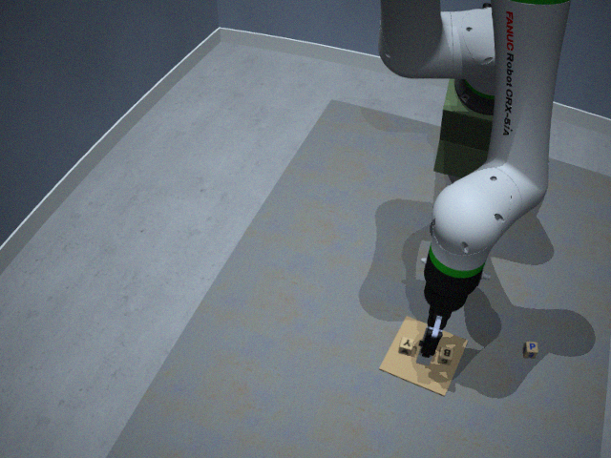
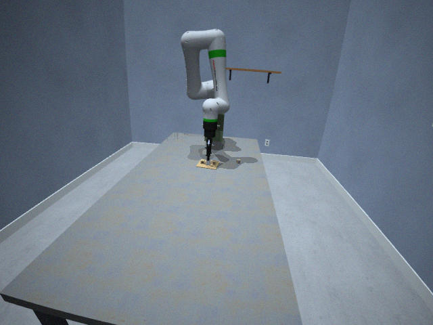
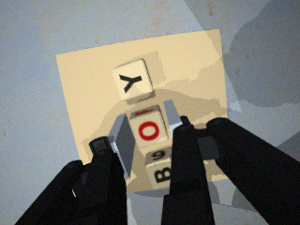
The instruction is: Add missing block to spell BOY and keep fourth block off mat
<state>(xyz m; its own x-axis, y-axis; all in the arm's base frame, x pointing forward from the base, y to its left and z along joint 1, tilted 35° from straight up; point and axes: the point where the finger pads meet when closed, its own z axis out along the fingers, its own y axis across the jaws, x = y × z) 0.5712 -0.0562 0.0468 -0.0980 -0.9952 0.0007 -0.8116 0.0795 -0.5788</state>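
Now: the tan mat 40 mm below my hand.
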